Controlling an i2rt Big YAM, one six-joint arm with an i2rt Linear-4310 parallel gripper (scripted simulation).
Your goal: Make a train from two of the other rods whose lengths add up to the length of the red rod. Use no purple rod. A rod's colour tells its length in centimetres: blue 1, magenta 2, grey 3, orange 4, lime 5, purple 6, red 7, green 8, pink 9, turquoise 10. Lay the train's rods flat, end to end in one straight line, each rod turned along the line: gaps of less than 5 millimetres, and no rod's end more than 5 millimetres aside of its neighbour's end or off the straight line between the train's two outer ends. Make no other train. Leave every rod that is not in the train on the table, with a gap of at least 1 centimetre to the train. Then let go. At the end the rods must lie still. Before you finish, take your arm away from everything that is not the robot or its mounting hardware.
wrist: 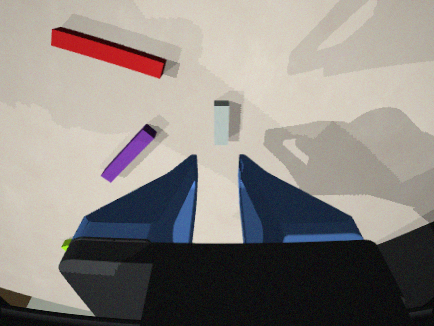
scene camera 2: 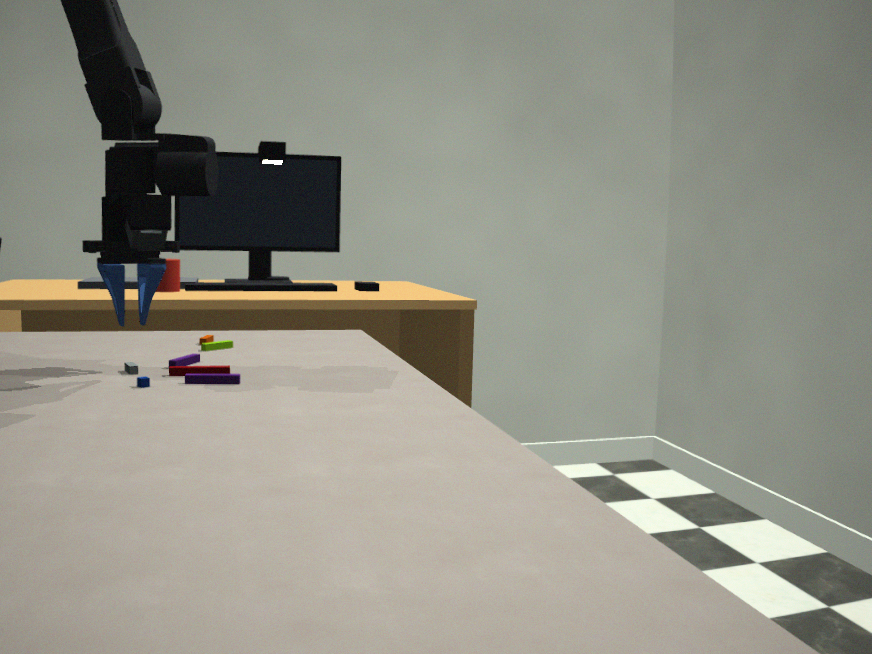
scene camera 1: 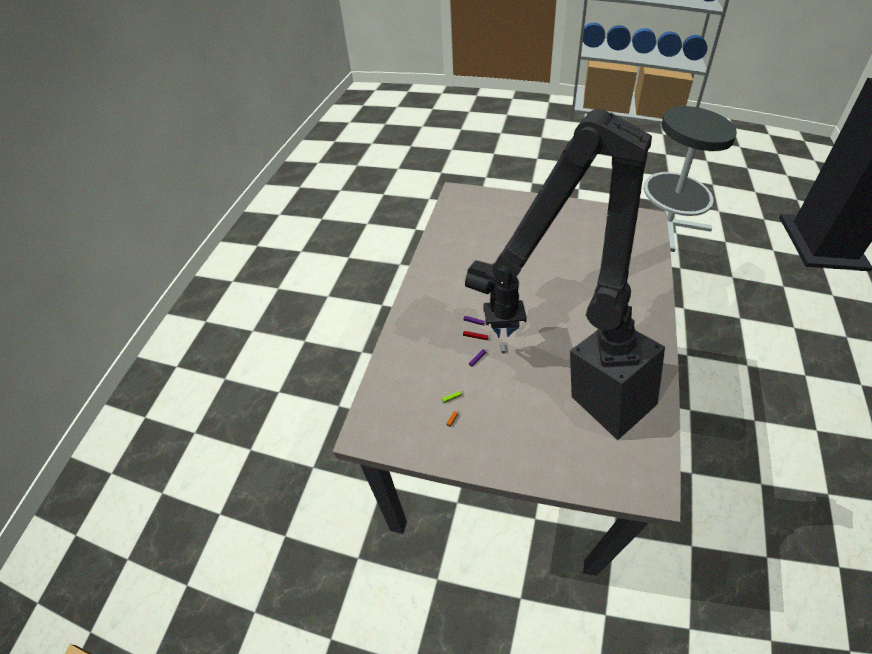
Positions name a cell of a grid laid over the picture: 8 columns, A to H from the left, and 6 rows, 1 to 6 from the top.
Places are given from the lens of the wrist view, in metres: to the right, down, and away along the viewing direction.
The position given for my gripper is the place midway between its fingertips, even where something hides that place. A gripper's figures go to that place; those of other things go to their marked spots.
my gripper (wrist: E4): 0.00, 0.00, 0.13
red rod (wrist: B1): -0.09, -0.08, 0.13
purple rod (wrist: C3): -0.05, -0.02, 0.17
